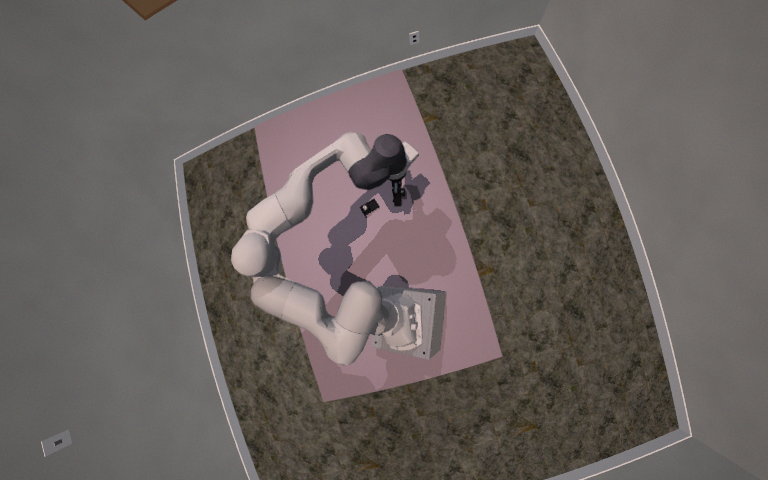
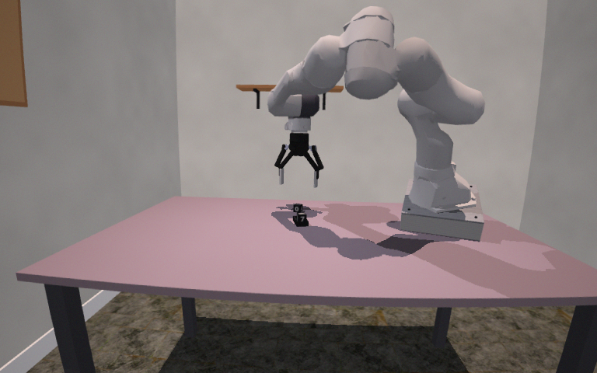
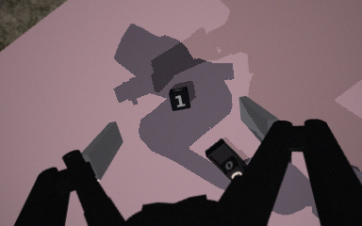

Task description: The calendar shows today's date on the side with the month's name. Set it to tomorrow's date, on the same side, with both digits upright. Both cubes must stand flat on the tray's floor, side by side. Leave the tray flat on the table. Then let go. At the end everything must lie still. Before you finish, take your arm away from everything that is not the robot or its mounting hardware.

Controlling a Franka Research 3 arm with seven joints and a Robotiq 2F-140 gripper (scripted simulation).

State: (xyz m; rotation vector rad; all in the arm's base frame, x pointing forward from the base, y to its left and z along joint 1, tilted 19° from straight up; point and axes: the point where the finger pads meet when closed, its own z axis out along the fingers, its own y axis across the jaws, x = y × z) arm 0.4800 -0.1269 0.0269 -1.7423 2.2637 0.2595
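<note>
Now: hand 10 cm above the black digit cube. Round my hand: black calendar tray: 3 cm behind, 15 cm to the left, 11 cm below.
</note>
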